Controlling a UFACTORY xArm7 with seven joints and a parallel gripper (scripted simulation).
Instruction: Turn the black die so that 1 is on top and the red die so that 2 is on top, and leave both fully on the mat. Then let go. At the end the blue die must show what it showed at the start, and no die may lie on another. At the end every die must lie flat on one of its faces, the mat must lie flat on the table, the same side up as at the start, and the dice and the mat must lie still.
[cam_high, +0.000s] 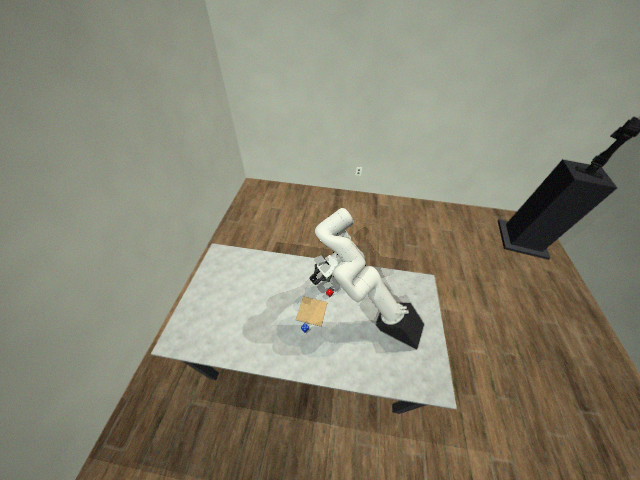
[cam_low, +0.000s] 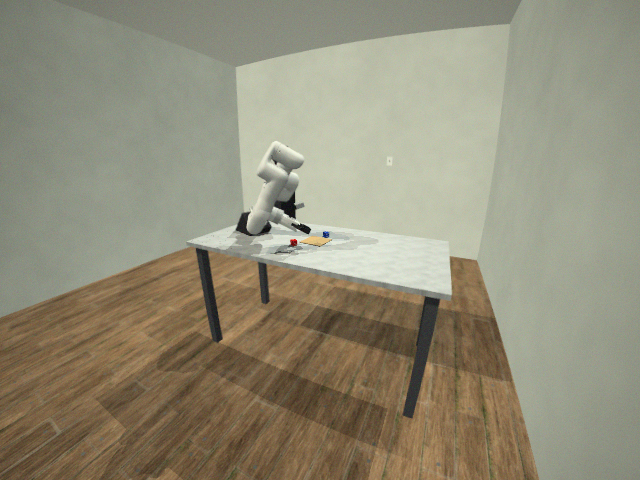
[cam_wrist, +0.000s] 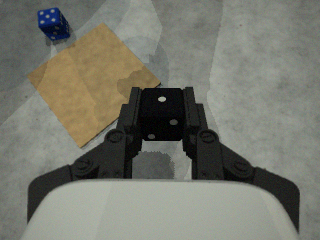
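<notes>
The red die lies 9 cm below my hand, 9 cm behind it and 1 cm to the left of it. From my hand the other things lie so: black die: 1 cm below; then blue die: 24 cm to the left, 9 cm below, 3 cm behind; then tan mat: 13 cm to the left, 11 cm below, 3 cm behind.
</notes>
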